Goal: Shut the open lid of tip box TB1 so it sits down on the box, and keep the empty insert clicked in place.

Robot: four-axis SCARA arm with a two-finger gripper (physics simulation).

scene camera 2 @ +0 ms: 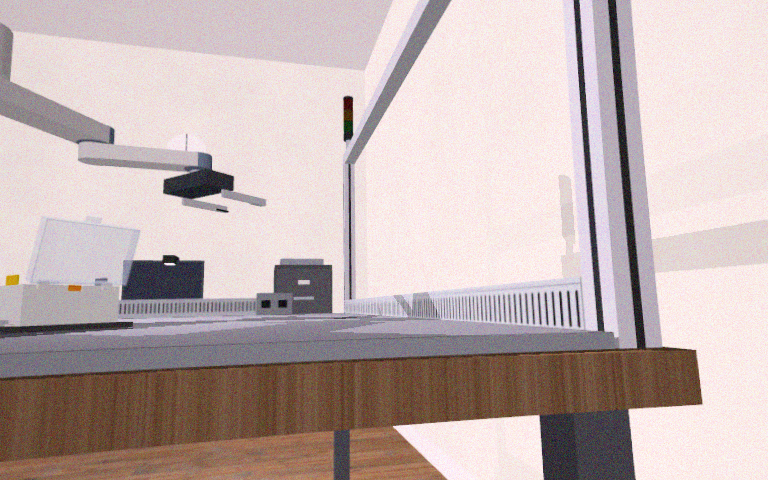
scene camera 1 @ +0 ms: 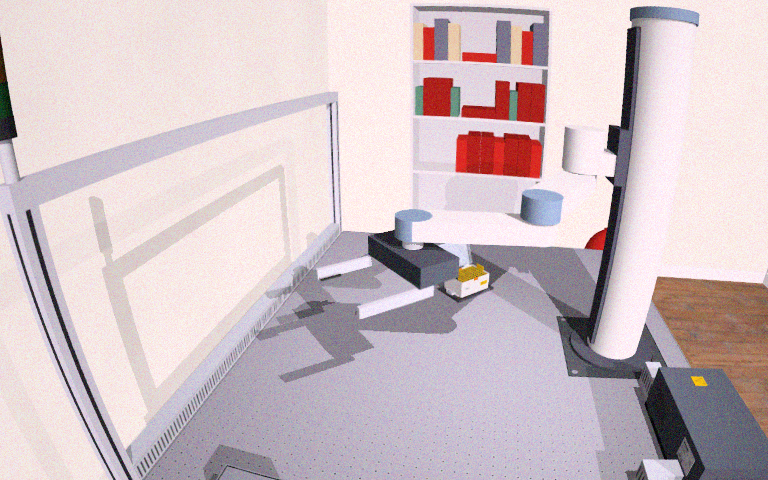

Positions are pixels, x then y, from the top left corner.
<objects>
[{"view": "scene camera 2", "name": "my gripper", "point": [245, 206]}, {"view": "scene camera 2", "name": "clear lid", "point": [66, 251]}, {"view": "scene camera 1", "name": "my gripper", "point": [335, 292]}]
</objects>
